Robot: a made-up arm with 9 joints. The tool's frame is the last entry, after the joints. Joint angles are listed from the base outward. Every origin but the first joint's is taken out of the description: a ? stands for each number. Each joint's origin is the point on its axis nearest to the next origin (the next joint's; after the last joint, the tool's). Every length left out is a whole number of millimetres.
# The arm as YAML. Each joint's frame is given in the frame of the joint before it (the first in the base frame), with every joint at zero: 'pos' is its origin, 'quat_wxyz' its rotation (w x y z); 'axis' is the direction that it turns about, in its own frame. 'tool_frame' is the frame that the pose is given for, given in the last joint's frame.
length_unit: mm
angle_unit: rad
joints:
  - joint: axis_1
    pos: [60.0, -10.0, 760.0]
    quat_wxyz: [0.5, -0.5, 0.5, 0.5]
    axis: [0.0, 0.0, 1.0]
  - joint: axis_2
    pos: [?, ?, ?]
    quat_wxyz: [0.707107, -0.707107, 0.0, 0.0]
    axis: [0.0, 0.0, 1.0]
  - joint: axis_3
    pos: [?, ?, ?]
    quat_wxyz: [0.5, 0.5, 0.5, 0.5]
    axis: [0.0, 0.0, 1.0]
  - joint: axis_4
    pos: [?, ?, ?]
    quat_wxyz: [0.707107, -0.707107, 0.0, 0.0]
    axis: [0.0, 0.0, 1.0]
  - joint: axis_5
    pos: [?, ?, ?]
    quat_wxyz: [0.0, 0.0, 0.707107, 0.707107]
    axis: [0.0, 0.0, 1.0]
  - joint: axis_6
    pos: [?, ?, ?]
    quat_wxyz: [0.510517, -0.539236, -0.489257, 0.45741]
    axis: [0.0, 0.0, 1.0]
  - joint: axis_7
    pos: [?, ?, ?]
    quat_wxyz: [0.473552, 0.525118, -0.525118, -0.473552]
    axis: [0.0, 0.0, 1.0]
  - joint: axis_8
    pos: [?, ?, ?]
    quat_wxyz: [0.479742, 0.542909, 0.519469, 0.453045]
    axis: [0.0, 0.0, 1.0]
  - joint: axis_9
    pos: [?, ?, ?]
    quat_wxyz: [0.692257, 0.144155, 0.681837, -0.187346]
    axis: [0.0, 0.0, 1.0]
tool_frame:
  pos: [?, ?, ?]
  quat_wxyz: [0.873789, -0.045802, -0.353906, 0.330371]
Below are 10 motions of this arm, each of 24 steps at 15 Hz.
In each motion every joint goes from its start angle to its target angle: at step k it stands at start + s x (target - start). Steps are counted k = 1, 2, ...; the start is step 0. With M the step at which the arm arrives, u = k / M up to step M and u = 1 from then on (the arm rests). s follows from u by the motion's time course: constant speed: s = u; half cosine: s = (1 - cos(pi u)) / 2; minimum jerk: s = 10 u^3 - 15 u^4 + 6 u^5.
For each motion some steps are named. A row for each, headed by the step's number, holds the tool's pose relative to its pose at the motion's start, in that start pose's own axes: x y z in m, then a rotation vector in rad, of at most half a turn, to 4 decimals.
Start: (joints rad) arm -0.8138 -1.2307 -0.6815 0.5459 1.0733 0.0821 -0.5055 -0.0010 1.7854
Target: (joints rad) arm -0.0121 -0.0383 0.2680 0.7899 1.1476 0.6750 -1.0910 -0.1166 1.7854
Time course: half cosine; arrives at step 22
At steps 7, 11, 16, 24:
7: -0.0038 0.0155 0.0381 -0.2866 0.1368 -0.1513
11: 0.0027 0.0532 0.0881 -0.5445 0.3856 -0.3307
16: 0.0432 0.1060 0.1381 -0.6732 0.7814 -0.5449
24: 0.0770 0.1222 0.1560 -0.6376 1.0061 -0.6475

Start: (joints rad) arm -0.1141 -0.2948 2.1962 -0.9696 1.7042 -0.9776 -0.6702 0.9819 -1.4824
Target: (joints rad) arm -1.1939 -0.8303 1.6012 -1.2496 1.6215 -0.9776 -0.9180 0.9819 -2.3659
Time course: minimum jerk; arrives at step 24
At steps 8, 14, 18, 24:
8: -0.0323 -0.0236 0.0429 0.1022 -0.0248 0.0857
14: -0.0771 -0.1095 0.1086 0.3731 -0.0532 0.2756
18: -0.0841 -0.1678 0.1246 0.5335 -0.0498 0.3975
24: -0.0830 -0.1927 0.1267 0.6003 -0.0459 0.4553

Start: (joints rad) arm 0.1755 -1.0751 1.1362 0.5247 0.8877 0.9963 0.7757 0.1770 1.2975
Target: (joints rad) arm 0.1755 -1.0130 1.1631 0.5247 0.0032 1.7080 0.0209 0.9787 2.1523
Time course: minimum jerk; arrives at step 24
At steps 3, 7, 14, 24:
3: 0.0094 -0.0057 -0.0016 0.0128 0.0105 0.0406
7: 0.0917 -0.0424 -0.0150 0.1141 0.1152 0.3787
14: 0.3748 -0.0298 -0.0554 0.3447 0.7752 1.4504
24: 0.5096 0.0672 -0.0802 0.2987 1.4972 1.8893

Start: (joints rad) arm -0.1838 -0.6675 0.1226 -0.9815 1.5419 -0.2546 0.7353 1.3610 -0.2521
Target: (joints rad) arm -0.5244 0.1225 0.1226 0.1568 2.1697 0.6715 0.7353 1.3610 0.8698
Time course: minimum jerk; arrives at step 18
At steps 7, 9, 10, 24:
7: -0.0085 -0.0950 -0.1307 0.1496 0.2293 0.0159
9: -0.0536 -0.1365 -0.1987 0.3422 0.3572 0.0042
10: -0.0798 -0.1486 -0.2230 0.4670 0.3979 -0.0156
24: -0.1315 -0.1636 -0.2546 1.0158 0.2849 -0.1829

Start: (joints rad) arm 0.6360 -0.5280 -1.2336 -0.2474 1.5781 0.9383 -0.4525 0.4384 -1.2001
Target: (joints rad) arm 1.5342 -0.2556 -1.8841 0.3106 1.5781 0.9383 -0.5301 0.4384 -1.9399
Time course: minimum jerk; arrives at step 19
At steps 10, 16, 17, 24:
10: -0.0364 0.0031 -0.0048 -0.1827 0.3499 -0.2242
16: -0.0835 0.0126 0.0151 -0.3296 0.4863 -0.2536
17: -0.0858 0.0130 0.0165 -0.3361 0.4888 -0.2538
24: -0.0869 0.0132 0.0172 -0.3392 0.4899 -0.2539

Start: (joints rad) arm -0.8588 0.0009 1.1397 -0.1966 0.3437 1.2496 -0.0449 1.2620 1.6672
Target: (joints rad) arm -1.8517 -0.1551 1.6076 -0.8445 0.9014 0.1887 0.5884 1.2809 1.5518
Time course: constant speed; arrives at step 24
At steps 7, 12, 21, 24:
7: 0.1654 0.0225 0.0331 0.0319 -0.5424 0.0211
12: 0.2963 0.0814 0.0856 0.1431 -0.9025 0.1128
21: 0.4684 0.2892 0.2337 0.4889 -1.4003 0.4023
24: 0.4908 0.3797 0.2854 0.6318 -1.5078 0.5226

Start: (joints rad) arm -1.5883 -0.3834 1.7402 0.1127 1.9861 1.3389 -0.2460 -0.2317 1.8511
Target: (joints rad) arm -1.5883 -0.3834 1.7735 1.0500 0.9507 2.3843 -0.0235 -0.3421 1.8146
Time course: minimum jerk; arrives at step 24
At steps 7, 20, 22, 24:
7: -0.0045 -0.0493 0.0285 -0.0387 0.0091 0.1424
20: 0.1177 -0.2310 0.2198 0.3466 0.3981 0.4816
22: 0.1235 -0.2339 0.2248 0.3727 0.4188 0.4709
24: 0.1245 -0.2344 0.2256 0.3771 0.4223 0.4689

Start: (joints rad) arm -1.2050 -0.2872 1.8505 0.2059 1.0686 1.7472 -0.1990 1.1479 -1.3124
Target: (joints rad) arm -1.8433 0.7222 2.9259 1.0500 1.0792 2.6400 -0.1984 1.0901 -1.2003
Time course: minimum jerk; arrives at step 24
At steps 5, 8, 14, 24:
5: 0.0120 -0.0025 0.0199 0.0450 -0.0976 -0.0308
8: 0.0421 -0.0156 0.0694 0.1461 -0.3062 -0.1160
14: 0.1381 -0.1372 0.2323 0.4215 -0.8197 -0.5040
24: 0.1851 -0.3186 0.3193 0.5914 -1.0569 -0.9172

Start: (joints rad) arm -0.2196 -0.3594 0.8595 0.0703 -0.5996 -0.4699 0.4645 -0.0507 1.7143
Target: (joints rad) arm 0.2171 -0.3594 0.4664 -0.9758 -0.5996 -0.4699 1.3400 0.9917 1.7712
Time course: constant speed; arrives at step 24
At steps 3, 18, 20, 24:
3: -0.0137 0.0343 -0.0290 0.0361 0.0733 -0.1876
18: -0.0240 0.1659 -0.2691 0.2275 -0.0378 -1.0218
20: -0.0132 0.1655 -0.3135 0.2540 -0.1157 -1.0981
24: 0.0187 0.1412 -0.4050 0.3066 -0.3091 -1.2067

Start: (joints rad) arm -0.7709 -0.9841 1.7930 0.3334 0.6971 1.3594 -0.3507 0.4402 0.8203
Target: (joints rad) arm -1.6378 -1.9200 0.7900 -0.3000 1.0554 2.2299 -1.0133 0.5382 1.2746
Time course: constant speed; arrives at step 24
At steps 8, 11, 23, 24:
8: 0.1038 0.1442 -0.0349 0.5153 -0.4746 -0.2306
11: 0.1423 0.1560 -0.0224 0.6059 -0.6844 -0.3858
23: 0.0789 0.0920 -0.0331 0.3194 -1.1583 -1.3161
24: 0.0569 0.0957 -0.0392 0.2572 -1.1443 -1.4018

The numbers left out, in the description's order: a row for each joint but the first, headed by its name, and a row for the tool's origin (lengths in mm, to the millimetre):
axis_2: 50.0 -10.0 0.0
axis_3: -10.0 0.0 0.0
axis_4: 50.0 10.0 0.0
axis_5: -10.0 114.0 0.0
axis_6: 112.0 -86.0 0.0
axis_7: 2.0 -36.0 0.0
axis_8: -343.0 -262.0 0.0
axis_9: 218.0 -22.0 0.0
tool: 30.0 30.0 0.0

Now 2 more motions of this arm.
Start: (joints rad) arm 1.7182 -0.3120 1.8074 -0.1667 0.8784 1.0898 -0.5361 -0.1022 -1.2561
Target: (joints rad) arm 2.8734 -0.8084 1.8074 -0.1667 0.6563 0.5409 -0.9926 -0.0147 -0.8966
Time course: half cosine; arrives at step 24
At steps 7, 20, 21, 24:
7: 0.0803 -0.0389 0.0780 -0.0834 -0.3890 -0.0664
20: -0.0053 -0.0830 0.4509 -0.4537 -1.8698 -0.2521
21: -0.0192 -0.0817 0.4592 -0.4708 -1.9255 -0.2629
24: -0.0381 -0.0797 0.4689 -0.4935 -1.9981 -0.2783

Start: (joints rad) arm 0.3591 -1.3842 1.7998 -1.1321 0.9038 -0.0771 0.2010 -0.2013 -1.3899
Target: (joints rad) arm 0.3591 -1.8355 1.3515 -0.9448 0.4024 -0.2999 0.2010 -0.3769 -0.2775
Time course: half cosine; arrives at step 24
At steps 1, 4, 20, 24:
1: -0.0004 -0.0002 -0.0002 0.0044 0.0019 -0.0003
4: -0.0063 -0.0029 -0.0033 0.0696 0.0283 -0.0056
20: -0.1226 -0.0271 -0.0152 0.9045 -0.0506 -0.3216
24: -0.1337 -0.0274 -0.0131 0.9495 -0.0898 -0.3592

